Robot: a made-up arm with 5 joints.
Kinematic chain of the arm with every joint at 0, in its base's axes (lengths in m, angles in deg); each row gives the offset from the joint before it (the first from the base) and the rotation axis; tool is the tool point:
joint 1: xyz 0 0 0.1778 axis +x
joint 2: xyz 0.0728 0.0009 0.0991 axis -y
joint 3: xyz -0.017 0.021 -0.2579 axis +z
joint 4: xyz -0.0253 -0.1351 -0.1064 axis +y
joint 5: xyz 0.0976 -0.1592 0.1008 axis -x
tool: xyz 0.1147 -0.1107 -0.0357
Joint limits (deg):
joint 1: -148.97..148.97
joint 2: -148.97..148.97
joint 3: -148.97..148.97
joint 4: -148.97..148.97
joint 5: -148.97..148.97
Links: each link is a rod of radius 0.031 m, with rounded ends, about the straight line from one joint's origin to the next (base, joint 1, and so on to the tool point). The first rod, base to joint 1, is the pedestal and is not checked.
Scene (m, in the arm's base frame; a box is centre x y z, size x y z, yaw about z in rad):
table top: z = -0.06
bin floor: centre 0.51 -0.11 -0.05 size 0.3 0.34 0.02 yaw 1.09
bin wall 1: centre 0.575 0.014 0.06 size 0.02 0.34 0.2 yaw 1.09
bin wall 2: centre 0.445 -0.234 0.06 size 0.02 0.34 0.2 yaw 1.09
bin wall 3: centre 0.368 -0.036 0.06 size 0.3 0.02 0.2 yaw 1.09
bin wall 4: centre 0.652 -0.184 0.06 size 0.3 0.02 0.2 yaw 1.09
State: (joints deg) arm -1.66 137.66 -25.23 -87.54 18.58
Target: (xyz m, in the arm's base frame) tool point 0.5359 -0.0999 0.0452
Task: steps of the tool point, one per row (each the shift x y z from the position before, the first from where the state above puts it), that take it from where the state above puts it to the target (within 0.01 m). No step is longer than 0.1 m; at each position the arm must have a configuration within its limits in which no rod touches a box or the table.
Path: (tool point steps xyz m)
1: 0.0109 0.0264 0.0592
2: 0.0109 0.0379 0.0496
3: 0.0106 0.0468 0.0379
4: 0.0104 0.0525 0.0245
5: 0.0101 0.0546 0.0102
6: 0.0168 -0.0560 -0.0626
7: 0.0173 -0.0285 -0.0734
8: 0.0180 -0.0010 -0.0744
9: 0.0186 0.0235 -0.0666
10: 0.0189 0.0427 -0.0526

